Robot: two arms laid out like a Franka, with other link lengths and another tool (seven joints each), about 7 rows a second.
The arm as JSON. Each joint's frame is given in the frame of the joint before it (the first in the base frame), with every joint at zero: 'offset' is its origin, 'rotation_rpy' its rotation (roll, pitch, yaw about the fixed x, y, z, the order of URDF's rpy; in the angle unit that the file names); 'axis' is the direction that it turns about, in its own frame. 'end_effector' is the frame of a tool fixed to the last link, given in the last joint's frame.
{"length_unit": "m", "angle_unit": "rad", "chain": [
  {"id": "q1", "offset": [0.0, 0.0, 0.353], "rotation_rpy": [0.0, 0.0, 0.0], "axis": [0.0, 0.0, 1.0]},
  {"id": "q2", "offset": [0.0, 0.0, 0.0], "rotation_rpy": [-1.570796, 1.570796, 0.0], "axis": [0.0, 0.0, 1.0]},
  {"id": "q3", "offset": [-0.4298, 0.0, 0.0], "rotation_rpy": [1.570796, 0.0, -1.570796], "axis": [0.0, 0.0, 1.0]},
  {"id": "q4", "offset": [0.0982, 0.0, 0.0], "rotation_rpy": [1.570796, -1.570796, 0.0], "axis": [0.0, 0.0, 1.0]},
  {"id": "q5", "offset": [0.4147, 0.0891, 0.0], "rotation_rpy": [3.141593, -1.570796, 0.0], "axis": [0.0, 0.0, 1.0]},
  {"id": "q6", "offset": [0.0, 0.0, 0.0], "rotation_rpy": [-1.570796, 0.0, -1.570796], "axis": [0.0, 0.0, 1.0]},
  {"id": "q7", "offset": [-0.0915, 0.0, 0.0], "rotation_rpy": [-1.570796, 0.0, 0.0], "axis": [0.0, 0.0, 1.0]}
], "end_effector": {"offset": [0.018, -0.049, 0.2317], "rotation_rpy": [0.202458, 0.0, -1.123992]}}
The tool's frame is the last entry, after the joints.
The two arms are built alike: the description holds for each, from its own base.
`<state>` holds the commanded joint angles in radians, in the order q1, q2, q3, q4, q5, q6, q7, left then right.
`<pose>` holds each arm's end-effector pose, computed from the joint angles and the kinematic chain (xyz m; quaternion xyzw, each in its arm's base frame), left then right.
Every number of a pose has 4 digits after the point. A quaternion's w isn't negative.
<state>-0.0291 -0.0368 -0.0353 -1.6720 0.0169 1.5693 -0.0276 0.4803 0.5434 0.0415 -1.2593 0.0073 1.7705 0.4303</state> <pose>0.5572 -0.0819 0.6113 -0.5163 0.8538 -0.0603 0.0305 0.6946 0.3513 0.4274 -0.5665 0.8202 -0.0676 0.0429</pose>
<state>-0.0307 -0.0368 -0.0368 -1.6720 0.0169 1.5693 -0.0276 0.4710 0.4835 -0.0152 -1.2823 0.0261 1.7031 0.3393</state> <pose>0.5569 -0.0836 0.6113 -0.5150 0.8546 -0.0603 0.0304 0.6915 0.3030 0.4594 -0.5798 0.8114 -0.0680 0.0294</pose>
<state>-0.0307 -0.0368 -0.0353 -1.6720 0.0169 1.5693 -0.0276 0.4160 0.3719 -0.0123 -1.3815 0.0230 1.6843 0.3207</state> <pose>0.5570 -0.0828 0.6113 -0.5156 0.8542 -0.0603 0.0304 0.6705 0.2489 0.4941 -0.5664 0.8210 -0.0675 0.0253</pose>
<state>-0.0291 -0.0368 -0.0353 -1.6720 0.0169 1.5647 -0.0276 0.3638 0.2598 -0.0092 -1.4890 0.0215 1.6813 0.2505</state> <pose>0.5561 -0.0818 0.6111 -0.5164 0.8538 -0.0590 0.0286 0.6463 0.1992 0.5213 -0.5748 0.8153 -0.0649 0.0280</pose>
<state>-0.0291 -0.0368 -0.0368 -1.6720 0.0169 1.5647 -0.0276 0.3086 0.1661 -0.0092 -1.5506 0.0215 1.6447 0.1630</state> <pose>0.5560 -0.0827 0.6111 -0.5158 0.8542 -0.0590 0.0286 0.6234 0.1504 0.5518 -0.5881 0.8060 -0.0607 0.0288</pose>
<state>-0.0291 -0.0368 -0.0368 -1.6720 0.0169 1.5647 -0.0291 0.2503 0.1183 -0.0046 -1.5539 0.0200 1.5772 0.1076</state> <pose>0.5560 -0.0827 0.6111 -0.5164 0.8538 -0.0589 0.0287 0.6075 0.1090 0.5769 -0.5899 0.8054 -0.0548 0.0194</pose>
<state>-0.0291 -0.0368 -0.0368 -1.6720 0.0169 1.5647 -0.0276 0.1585 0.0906 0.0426 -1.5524 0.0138 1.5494 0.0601</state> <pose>0.5560 -0.0827 0.6111 -0.5158 0.8542 -0.0590 0.0286 0.6022 0.0762 0.5931 -0.5912 0.8044 -0.0540 0.0211</pose>
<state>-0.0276 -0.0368 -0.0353 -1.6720 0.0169 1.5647 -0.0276 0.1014 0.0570 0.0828 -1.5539 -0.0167 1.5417 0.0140</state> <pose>0.5562 -0.0810 0.6111 -0.5171 0.8534 -0.0590 0.0286 0.5968 0.0563 0.6134 -0.6029 0.7942 -0.0706 0.0275</pose>
